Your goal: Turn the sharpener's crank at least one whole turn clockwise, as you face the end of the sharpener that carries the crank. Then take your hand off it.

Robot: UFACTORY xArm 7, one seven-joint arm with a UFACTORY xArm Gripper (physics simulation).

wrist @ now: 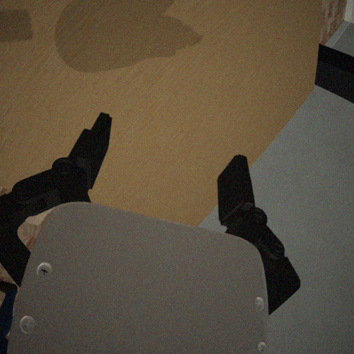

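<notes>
My gripper (170, 148) is open, its two black fingers spread wide over the wooden table top (165, 105), with no object between them. The right finger stands near the table's edge as seen in this view. The sharpener and its crank do not show in this view. The grey plate of the gripper's mount hides the lower middle of the view.
A dark shadow (110, 35) lies on the table top at the upper left. A grey surface (310, 190) lies beyond the table's edge at the right. A black block-like object (334, 75) is at the upper right, below a strip of brick-patterned surface (330, 19). A blue thing (7, 310) shows at the lower left.
</notes>
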